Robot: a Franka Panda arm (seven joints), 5 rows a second.
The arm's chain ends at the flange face. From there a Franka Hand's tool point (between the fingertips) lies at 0.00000 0.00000 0.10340 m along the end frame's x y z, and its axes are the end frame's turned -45 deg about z.
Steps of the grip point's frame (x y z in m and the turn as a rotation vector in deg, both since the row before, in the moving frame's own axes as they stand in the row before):
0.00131 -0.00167 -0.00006 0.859 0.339 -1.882
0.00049 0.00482 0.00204 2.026 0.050 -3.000
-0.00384 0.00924 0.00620 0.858 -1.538 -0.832
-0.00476 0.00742 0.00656 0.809 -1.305 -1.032
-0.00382 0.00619 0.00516 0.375 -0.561 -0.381
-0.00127 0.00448 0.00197 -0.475 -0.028 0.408
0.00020 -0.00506 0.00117 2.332 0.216 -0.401
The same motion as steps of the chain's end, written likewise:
0.00043 -0.00059 -0.00005 0.847 -0.368 -1.882
0.00634 0.00564 0.00210 1.468 -1.397 -3.000
0.00687 0.00836 0.00625 -0.481 -1.694 -0.832
0.00457 0.00796 0.00660 -0.351 -1.495 -1.032
0.00287 0.00684 0.00517 -0.132 -0.662 -0.381
0.00170 0.00342 0.00197 -0.356 0.316 0.408
-0.00073 -0.00048 0.00126 1.802 -1.496 -0.401

